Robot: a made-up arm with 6 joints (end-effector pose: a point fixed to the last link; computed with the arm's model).
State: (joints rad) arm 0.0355 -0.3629 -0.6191 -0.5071 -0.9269 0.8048
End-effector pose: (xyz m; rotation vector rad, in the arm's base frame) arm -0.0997 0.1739 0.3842 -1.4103 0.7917 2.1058
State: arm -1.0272 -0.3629 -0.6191 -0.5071 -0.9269 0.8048
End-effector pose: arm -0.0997 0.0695 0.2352 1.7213 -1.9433 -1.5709
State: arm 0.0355 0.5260 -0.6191 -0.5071 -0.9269 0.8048
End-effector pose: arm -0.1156 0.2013 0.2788 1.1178 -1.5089 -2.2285
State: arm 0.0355 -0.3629 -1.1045 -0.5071 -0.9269 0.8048
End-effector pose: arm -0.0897 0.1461 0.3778 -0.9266 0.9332 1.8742
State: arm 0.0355 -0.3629 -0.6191 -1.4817 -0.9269 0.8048
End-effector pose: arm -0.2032 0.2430 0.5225 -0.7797 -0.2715 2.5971
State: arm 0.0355 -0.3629 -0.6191 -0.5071 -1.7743 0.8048
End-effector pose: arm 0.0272 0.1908 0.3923 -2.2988 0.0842 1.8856
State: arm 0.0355 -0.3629 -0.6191 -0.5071 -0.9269 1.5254
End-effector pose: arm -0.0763 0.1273 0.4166 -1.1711 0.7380 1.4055
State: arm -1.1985 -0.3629 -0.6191 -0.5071 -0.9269 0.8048
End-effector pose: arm -0.0997 0.0406 0.2249 1.6530 -2.0121 -1.3594
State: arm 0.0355 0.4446 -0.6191 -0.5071 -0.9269 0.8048
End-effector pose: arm -0.1117 0.2020 0.2884 1.1868 -1.4870 -2.2931
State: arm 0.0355 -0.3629 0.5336 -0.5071 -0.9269 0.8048
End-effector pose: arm -0.1613 0.2040 0.3787 2.0387 -0.1061 -1.8102
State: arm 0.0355 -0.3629 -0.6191 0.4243 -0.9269 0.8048
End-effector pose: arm -0.0229 0.0130 0.3830 -1.7388 1.6511 1.2324
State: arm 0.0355 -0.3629 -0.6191 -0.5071 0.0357 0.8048
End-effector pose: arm -0.2037 0.2429 0.4569 -0.3056 1.3410 1.9558
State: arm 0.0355 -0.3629 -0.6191 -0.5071 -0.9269 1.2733
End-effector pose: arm -0.0799 0.1459 0.4055 -1.2610 0.7633 1.6466
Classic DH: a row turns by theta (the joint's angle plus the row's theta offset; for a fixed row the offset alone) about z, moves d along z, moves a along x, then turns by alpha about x. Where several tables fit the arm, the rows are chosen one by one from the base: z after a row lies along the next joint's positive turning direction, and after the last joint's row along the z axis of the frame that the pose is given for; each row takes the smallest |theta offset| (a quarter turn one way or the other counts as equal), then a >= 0, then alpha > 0; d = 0 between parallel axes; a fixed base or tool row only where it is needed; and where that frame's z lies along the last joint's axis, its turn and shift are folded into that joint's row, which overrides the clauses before.
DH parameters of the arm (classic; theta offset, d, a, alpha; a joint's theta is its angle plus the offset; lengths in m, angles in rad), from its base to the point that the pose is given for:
base (fixed): -1.5708 0.3985 0.005 -1.5708
joint 1: -1.1815 -0.1083 -0.1148 2.4326
joint 2: -1.269 0.1067 -0.0652 -1.3211
joint 3: -1.2698 0.2016 -0.055 -1.6619
joint 4: -0.0265 -0.1816 0.0523 -1.4997
joint 5: -0.3401 0.1101 0.1571 1.2807
joint 6: -1.4498 0.1494 -0.0871 -2.4173
tool (fixed): -1.5289 -0.0016 0 0

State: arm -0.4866 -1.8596 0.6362 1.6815 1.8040 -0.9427
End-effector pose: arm -0.3069 0.1903 0.7994 -1.6109 -1.0829 0.8415
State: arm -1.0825 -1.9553 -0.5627 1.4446 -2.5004 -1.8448
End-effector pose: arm -0.3827 -0.2850 0.7136 -1.1087 -2.0721 -0.4758
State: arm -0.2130 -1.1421 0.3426 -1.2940 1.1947 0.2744
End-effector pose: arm -0.5811 0.1371 0.5551 -0.1420 -1.4429 -2.6469
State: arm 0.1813 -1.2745 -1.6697 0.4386 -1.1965 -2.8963
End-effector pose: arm -0.3519 -0.0144 0.2689 0.1598 0.8803 -1.2514
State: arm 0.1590 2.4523 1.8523 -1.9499 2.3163 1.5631
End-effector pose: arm -0.2784 0.5992 0.2806 1.1797 0.6814 0.5541
